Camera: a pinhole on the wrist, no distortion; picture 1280 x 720 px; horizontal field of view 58.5 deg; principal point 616.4 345.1 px. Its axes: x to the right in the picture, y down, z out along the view. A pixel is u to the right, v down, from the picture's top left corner.
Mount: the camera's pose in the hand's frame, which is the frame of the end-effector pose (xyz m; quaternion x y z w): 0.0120 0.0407 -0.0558 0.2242 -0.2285 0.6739 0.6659
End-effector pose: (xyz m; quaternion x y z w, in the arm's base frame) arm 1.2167 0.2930 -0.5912 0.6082 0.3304 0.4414 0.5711
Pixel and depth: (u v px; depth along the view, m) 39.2 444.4 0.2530
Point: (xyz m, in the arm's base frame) 1.2970 0.2854 -0.8014
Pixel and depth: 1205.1 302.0 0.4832
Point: 1.6708 0.1304 -0.6205
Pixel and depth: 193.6 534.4 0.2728
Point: 1.3159 0.2501 -0.7948
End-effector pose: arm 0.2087 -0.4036 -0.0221 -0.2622 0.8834 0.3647 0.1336
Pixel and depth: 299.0 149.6 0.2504
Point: 0.2608 -0.4503 -0.2119
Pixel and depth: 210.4 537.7 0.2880
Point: 0.3643 -0.4401 -0.2080
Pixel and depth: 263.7 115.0 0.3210
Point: 0.2813 -0.4704 -0.2861
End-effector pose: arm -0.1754 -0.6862 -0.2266 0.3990 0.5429 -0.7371 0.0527
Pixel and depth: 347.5 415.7 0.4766
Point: -0.4718 -0.7701 0.0640
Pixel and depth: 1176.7 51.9 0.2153
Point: -0.3180 -0.8123 -0.2481
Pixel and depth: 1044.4 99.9 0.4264
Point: -0.4917 -0.9348 -0.1880
